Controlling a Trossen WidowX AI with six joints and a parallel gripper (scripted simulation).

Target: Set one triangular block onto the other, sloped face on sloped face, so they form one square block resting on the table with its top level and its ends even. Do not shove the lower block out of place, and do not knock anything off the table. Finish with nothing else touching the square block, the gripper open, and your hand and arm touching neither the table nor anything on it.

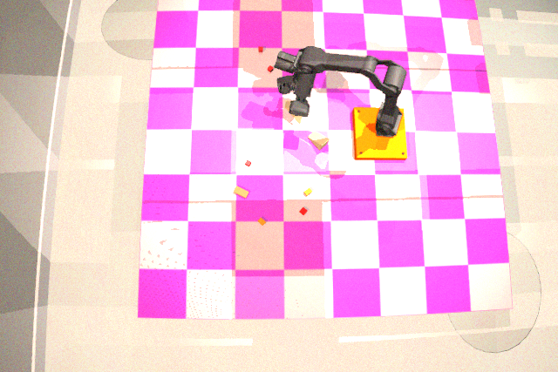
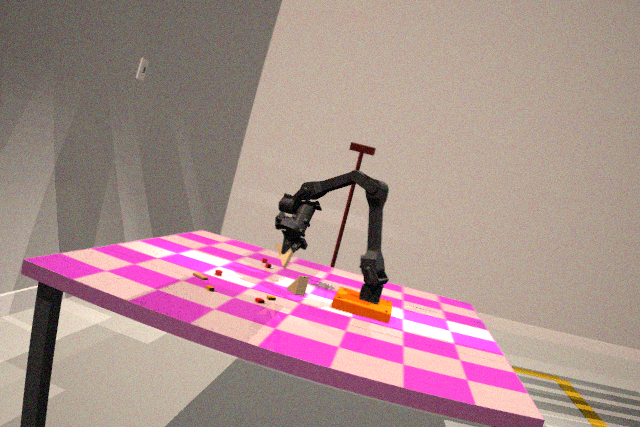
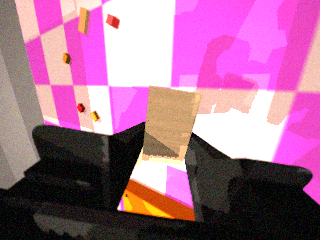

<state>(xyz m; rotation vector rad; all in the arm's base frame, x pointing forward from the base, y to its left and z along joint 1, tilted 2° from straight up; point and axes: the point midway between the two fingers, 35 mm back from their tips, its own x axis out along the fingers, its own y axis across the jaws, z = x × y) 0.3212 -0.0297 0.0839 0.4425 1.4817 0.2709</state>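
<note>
The triangular block lies 10 mm behind my gripper tip and 10 mm above it. Round my gripper tip: tan bar: 270 mm to the left, 170 mm ahead, 90 mm below.
</note>
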